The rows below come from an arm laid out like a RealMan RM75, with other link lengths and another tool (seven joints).
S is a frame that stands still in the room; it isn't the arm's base.
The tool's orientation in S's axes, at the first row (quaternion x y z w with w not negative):
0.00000 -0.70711 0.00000 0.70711
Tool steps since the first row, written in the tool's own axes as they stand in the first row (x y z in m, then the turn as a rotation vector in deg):
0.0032 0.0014 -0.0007 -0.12 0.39 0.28
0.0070 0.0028 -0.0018 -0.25 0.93 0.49
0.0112 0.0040 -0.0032 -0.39 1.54 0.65
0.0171 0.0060 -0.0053 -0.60 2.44 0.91
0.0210 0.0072 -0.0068 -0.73 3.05 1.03
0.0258 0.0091 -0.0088 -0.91 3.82 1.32
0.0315 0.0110 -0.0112 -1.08 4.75 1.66
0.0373 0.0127 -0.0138 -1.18 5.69 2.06
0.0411 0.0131 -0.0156 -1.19 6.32 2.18
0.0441 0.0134 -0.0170 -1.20 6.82 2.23
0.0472 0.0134 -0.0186 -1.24 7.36 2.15
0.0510 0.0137 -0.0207 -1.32 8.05 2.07
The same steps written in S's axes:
0.0007 0.0014 0.0032 -0.28 0.39 -0.12
0.0018 0.0028 0.0070 -0.49 0.93 -0.25
0.0032 0.0040 0.0112 -0.65 1.54 -0.39
0.0053 0.0060 0.0171 -0.91 2.44 -0.60
0.0068 0.0072 0.0210 -1.03 3.05 -0.73
0.0088 0.0091 0.0258 -1.32 3.82 -0.91
0.0112 0.0110 0.0315 -1.66 4.75 -1.08
0.0138 0.0127 0.0373 -2.06 5.69 -1.18
0.0156 0.0131 0.0411 -2.18 6.32 -1.19
0.0170 0.0134 0.0441 -2.23 6.82 -1.20
0.0186 0.0134 0.0472 -2.15 7.36 -1.24
0.0207 0.0137 0.0510 -2.07 8.05 -1.32

